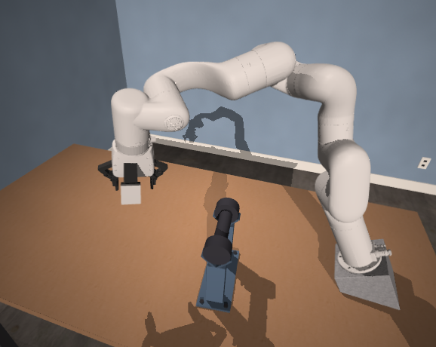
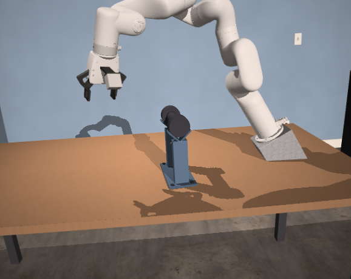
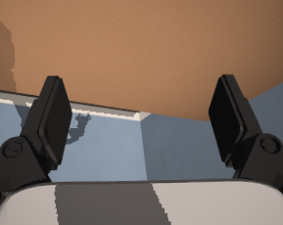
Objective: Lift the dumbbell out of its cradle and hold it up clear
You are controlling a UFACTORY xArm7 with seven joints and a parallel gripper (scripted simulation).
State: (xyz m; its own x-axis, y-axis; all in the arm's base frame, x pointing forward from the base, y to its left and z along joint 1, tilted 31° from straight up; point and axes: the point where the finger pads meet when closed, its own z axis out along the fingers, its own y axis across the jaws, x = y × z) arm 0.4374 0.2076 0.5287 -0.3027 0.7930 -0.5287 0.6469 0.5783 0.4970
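Right now the dark dumbbell is 250 mm behind my hand, 40 mm to the right of it and 110 mm below it. Also, from my hand: blue cradle (250 mm behind, 40 mm to the right, 230 mm below).
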